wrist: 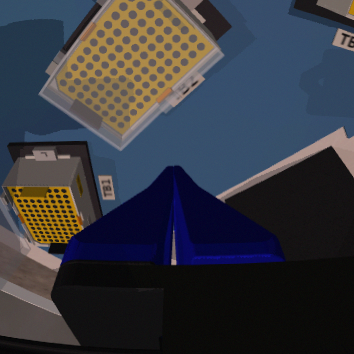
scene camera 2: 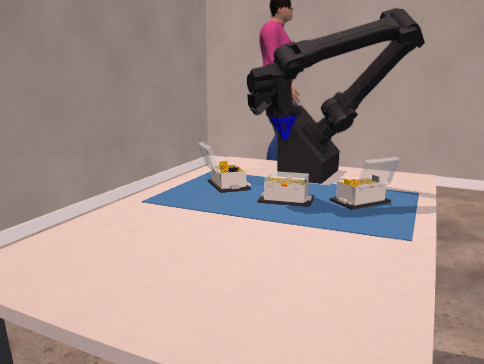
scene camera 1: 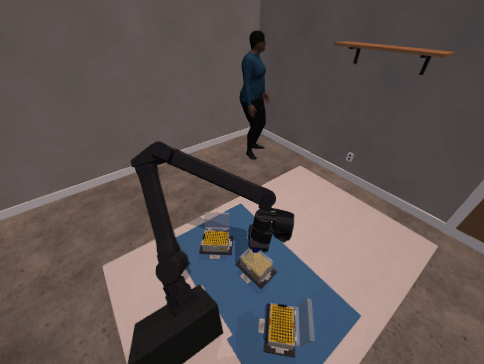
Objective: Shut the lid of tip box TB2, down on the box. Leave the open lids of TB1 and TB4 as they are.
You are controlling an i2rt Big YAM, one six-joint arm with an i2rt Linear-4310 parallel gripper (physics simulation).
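Frame: origin at the arm's base, x left, y ahead, z down, level; millimetres.
Seen in the pictures: gripper, fingertip midpoint: point(wrist: 173, 176) point(scene camera 2: 285, 139) point(scene camera 1: 254, 252); arm's base, link origin: point(scene camera 2: 313, 139) point(scene camera 1: 183, 303).
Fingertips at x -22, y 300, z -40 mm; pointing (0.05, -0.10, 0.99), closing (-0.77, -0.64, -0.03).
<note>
Offsets run from my fingertips to a thing's middle. "spot": to the spot under its first point. Level surfaces: height alone.
Box TB2 {dx +17, dy +17, dz +141 mm} point(scene camera 1: 257, 266) point(scene camera 2: 286, 193) point(wrist: 135, 60) stands in the middle. Its clear lid lies over the yellow tip rack and looks flat down on the box. My gripper point(scene camera 1: 256, 250) point(scene camera 2: 285, 138) point(wrist: 173, 176) is shut and empty, its blue fingertips above the mat near TB2 and apart from the lid. TB1 {dx +233, dy -37, dz +115 mm} point(scene camera 1: 216, 244) point(scene camera 2: 367, 195) point(wrist: 47, 212) has its lid {spot: dx +286, dy +11, dz +79 mm} point(scene camera 1: 217, 220) point(scene camera 2: 381, 170) upright and open. TB4 point(scene camera 1: 281, 325) point(scene camera 2: 229, 180) has its lid point(scene camera 1: 306, 322) point(scene camera 2: 206, 154) open; a corner of this box shows in the wrist view.
The boxes stand on dark bases on a blue mat {dz +180 mm} point(scene camera 1: 320, 305) point(scene camera 2: 200, 207) on the pale table {dz +183 mm} point(scene camera 1: 350, 220) point(scene camera 2: 200, 280). The black arm base point(scene camera 1: 175, 330) point(scene camera 2: 305, 155) stands beside the mat. A person point(scene camera 1: 254, 90) point(scene camera 2: 274, 40) stands beyond the table.
</note>
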